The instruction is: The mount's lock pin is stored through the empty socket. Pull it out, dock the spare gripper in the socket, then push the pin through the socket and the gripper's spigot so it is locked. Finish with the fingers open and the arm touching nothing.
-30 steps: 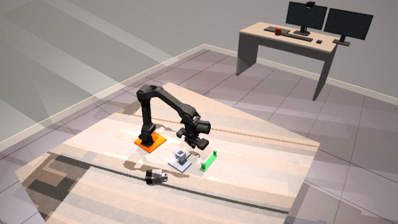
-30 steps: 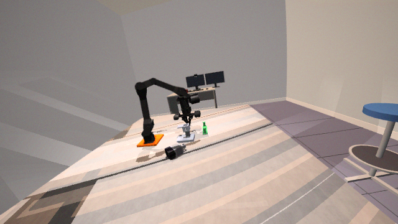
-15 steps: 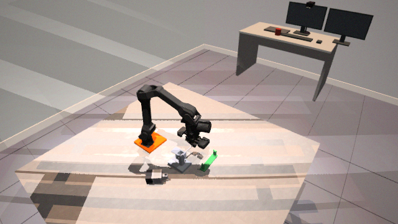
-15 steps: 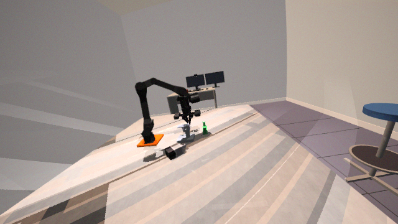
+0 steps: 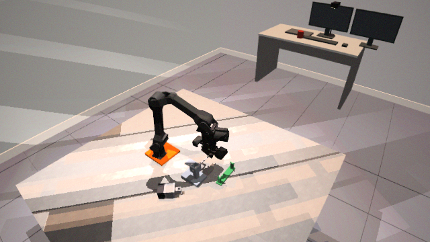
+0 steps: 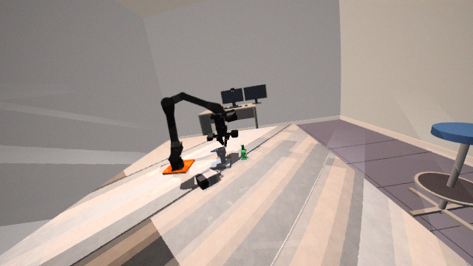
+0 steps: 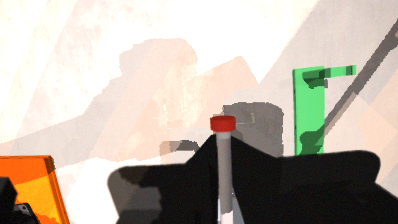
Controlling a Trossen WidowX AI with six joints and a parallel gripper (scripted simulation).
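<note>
Now: the green rack 10 cm ahead of my gripper tip, 3 cm to the right of it and 3 cm below it. From my gripper tip the other things lie so: spare gripper 8 cm behind, 26 cm to the right, 3 cm below; grey mount 3 cm behind, 12 cm to the right.
</note>
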